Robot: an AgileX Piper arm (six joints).
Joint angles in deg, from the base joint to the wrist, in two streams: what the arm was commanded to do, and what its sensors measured. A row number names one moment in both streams.
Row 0, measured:
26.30, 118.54, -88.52, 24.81, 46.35, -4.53
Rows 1 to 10, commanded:
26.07, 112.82, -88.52, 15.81, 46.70, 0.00
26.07, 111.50, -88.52, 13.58, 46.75, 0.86
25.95, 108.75, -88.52, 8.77, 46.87, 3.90
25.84, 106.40, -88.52, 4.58, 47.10, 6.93
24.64, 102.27, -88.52, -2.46, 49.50, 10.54
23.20, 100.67, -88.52, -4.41, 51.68, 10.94
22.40, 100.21, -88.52, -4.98, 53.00, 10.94
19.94, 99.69, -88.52, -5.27, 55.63, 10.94
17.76, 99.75, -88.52, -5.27, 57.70, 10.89
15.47, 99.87, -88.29, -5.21, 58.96, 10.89
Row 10, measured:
18.33, 100.04, -88.52, -4.24, 56.21, 10.31
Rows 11 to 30, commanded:
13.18, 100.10, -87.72, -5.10, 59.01, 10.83
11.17, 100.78, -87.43, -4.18, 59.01, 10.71
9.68, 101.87, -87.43, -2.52, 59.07, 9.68
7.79, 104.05, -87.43, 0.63, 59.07, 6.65
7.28, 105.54, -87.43, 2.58, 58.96, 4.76
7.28, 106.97, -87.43, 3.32, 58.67, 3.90
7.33, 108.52, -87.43, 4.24, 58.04, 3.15
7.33, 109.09, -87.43, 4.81, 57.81, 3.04
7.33, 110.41, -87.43, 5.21, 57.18, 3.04
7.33, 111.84, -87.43, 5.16, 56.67, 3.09
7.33, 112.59, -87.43, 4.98, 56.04, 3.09
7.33, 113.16, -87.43, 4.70, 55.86, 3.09
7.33, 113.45, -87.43, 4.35, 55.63, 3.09
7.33, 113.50, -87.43, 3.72, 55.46, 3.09
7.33, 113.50, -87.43, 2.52, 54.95, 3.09
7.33, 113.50, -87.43, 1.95, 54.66, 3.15
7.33, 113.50, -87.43, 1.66, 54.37, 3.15
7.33, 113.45, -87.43, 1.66, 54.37, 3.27
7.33, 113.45, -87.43, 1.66, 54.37, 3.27
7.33, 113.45, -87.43, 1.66, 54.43, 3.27
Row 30, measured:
7.56, 113.33, -87.78, 2.06, 55.12, 4.07
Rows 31 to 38, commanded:
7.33, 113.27, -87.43, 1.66, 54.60, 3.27
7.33, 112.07, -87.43, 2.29, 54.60, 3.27
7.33, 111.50, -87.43, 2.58, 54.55, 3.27
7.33, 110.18, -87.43, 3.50, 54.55, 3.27
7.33, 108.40, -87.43, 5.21, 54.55, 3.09
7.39, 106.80, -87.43, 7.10, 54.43, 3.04
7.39, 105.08, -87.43, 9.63, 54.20, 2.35
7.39, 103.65, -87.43, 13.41, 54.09, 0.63
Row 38, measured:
7.56, 105.83, -87.66, 9.17, 54.83, 3.04
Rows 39 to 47, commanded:
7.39, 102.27, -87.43, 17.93, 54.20, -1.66
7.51, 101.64, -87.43, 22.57, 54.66, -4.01
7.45, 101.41, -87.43, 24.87, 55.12, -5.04
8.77, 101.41, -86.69, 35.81, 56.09, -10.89
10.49, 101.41, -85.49, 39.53, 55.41, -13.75
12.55, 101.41, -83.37, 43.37, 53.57, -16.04
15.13, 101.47, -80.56, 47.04, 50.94, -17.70
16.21, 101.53, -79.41, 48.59, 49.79, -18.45
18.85, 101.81, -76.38, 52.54, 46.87, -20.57
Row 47, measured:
15.93, 101.87, -79.81, 46.98, 50.88, -17.02
